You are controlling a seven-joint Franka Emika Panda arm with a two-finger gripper.
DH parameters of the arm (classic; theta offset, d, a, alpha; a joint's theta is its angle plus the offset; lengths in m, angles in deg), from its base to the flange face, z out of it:
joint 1: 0 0.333 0 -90
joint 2: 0 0 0 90
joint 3: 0 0.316 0.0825 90
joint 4: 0 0 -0.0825 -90
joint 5: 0 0.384 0 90
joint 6: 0 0 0.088 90
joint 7: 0 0.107 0 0
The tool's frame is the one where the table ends.
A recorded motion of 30 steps. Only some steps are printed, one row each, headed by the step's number.
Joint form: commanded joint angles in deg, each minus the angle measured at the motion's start. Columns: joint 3, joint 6, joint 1, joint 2, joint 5, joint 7, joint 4.
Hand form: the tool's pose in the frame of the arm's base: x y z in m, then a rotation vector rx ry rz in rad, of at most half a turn. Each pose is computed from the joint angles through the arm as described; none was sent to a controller.
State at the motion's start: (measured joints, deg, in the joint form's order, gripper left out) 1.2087 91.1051 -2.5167 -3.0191 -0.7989 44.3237 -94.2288
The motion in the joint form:
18: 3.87 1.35 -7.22 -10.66 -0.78 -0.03 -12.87
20: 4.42 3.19 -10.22 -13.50 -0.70 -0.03 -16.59
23: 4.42 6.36 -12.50 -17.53 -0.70 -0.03 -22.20
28: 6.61 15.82 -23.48 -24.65 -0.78 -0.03 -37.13
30: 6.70 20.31 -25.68 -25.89 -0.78 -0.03 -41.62
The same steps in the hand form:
18: 0.4787 -0.0372 0.6101 2.8115 -1.2820 -0.0005
20: 0.4635 -0.0547 0.6053 2.7828 -1.3429 0.0244
23: 0.4428 -0.0694 0.5953 2.7560 -1.3993 0.0662
28: 0.3945 -0.1249 0.5368 2.6143 -1.5971 0.1084
30: 0.3836 -0.1383 0.5148 2.5844 -1.6431 0.1391

